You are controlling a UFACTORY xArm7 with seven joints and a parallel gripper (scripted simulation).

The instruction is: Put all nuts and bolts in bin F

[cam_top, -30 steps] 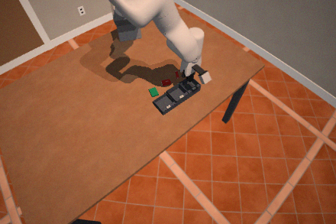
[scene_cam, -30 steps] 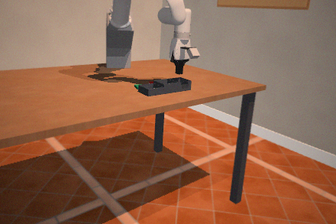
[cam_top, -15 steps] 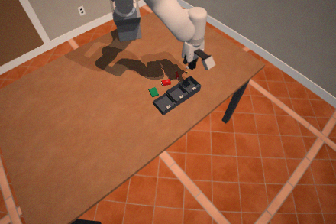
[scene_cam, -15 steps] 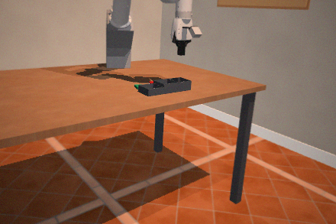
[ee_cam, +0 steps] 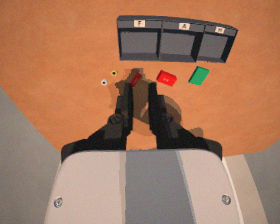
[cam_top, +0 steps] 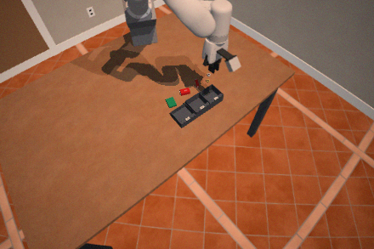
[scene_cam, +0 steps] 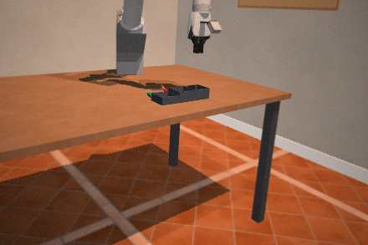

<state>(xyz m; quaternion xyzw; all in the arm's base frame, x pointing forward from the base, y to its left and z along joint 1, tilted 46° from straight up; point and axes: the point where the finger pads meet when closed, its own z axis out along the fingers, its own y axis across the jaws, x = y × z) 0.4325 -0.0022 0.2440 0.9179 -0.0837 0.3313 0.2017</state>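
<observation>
My gripper is now 6 cm past the brass nut, 9 cm to the right of it and 21 cm above it. From my hand the other things lie so: dark three-compartment bin row (3 cm behind, 8 cm to the right, 20 cm below); red cylinder (10 cm behind, 5 cm to the left, 21 cm below); red block (13 cm behind, 4 cm to the right, 21 cm below).
</observation>
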